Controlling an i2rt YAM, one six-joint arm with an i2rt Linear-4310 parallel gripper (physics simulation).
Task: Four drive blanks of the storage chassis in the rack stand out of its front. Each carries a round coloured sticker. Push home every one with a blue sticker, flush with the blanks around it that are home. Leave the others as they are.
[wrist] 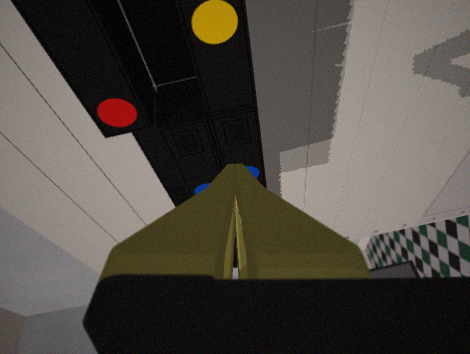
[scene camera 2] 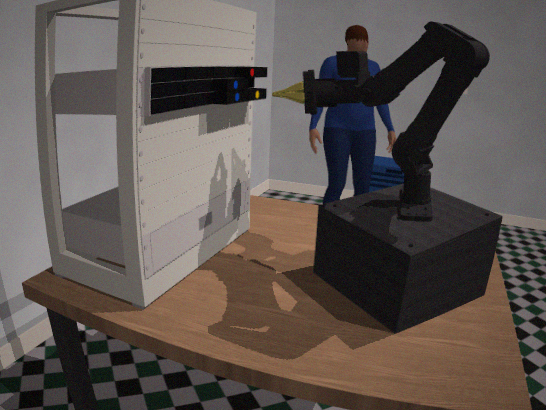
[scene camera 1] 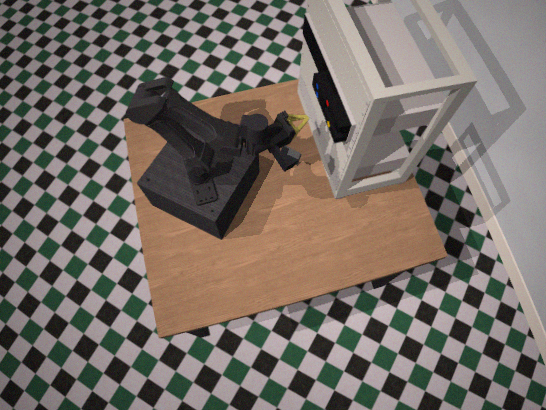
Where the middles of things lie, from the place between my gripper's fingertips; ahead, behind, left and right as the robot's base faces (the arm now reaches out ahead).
My gripper is now 110 mm short of the red-stickered blank [wrist: 97, 56], 50 mm to the left of it and 50 mm below it.
